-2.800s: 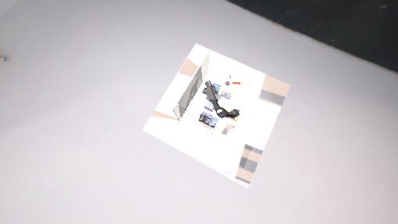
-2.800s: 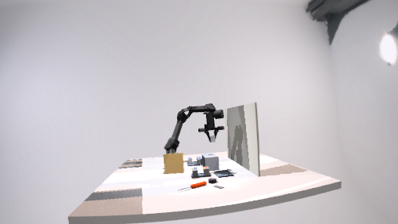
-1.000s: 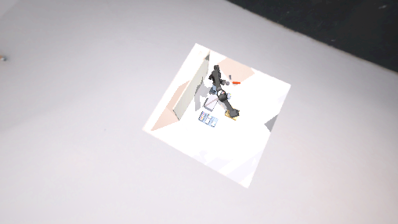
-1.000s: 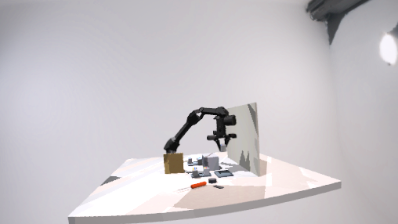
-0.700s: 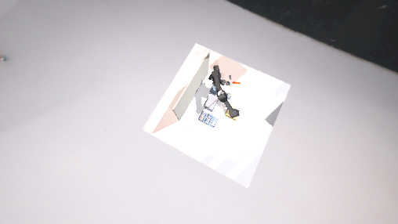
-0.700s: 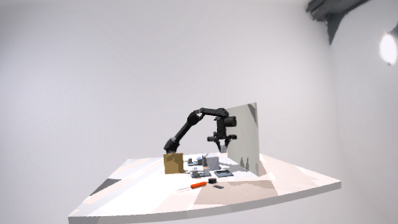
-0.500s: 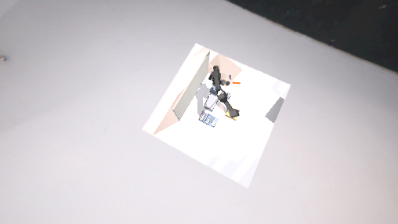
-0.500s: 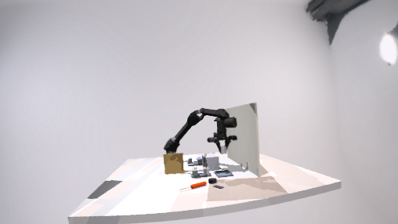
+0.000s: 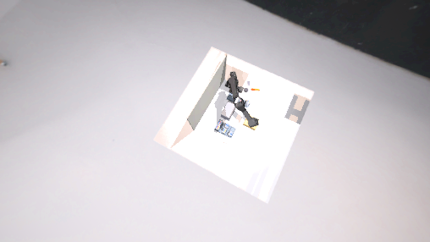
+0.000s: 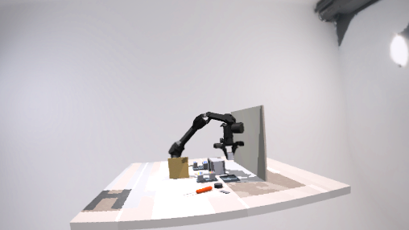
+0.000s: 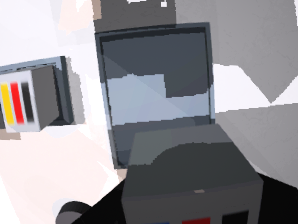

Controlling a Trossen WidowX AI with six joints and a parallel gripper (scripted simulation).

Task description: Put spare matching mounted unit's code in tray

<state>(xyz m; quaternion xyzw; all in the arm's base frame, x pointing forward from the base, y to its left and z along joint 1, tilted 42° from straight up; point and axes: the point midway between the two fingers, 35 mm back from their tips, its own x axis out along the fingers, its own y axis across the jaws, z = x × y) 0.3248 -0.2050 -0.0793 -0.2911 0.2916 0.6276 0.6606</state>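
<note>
My gripper tip is 130 mm above the blue tray and 10 mm past it. Round my gripper tip: grey panel: 190 mm to the left, 190 mm ahead, 90 mm above; then black puck: 130 mm to the right, 130 mm below, 110 mm behind; then grey mounted unit: 220 mm to the left, 80 mm below, 40 mm behind.
</note>
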